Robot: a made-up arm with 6 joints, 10 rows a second.
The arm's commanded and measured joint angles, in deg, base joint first. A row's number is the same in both.
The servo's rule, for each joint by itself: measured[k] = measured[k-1] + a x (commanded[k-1-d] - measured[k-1]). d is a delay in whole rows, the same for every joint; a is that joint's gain. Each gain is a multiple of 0.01, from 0.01 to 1. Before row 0 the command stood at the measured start. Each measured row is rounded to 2 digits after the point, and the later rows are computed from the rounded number. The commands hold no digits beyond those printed.
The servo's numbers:
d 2
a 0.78 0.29 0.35 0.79 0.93 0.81
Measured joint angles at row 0: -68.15 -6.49 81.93 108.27 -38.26 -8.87
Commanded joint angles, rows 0 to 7: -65.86 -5.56 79.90 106.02 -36.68 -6.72; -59.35 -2.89 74.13 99.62 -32.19 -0.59; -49.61 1.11 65.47 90.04 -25.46 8.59; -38.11 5.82 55.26 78.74 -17.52 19.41; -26.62 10.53 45.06 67.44 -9.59 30.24; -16.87 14.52 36.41 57.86 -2.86 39.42; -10.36 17.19 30.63 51.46 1.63 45.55; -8.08 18.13 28.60 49.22 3.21 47.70
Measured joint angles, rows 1 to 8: -68.15 -6.49 81.93 108.27 -38.26 -8.87; -68.15 -6.49 81.93 108.27 -38.26 -8.87; -66.36 -6.22 81.22 106.49 -36.79 -7.13; -60.89 -5.25 78.74 101.06 -32.51 -1.83; -52.09 -3.41 74.10 92.35 -25.95 6.61; -41.19 -0.73 67.51 81.60 -18.11 16.98; -29.83 2.54 59.65 70.41 -10.19 27.72; -19.72 6.01 51.52 60.50 -3.37 37.20
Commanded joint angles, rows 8 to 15: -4.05 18.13 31.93 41.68 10.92 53.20; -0.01 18.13 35.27 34.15 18.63 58.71; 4.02 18.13 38.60 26.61 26.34 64.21; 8.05 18.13 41.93 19.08 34.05 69.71; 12.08 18.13 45.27 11.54 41.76 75.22; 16.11 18.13 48.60 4.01 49.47 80.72; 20.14 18.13 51.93 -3.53 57.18 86.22; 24.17 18.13 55.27 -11.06 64.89 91.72
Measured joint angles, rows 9 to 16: -12.42 9.25 44.21 53.36 1.28 43.96; -9.03 11.83 38.75 50.09 3.07 46.99; -5.15 13.66 36.36 43.45 10.37 52.02; -1.14 14.96 35.98 36.10 18.05 57.44; 2.88 15.88 36.90 28.60 25.76 62.92; 6.91 16.53 38.66 21.08 33.47 68.42; 10.94 16.99 40.97 13.54 41.18 73.93; 14.97 17.32 43.64 6.01 48.89 79.43
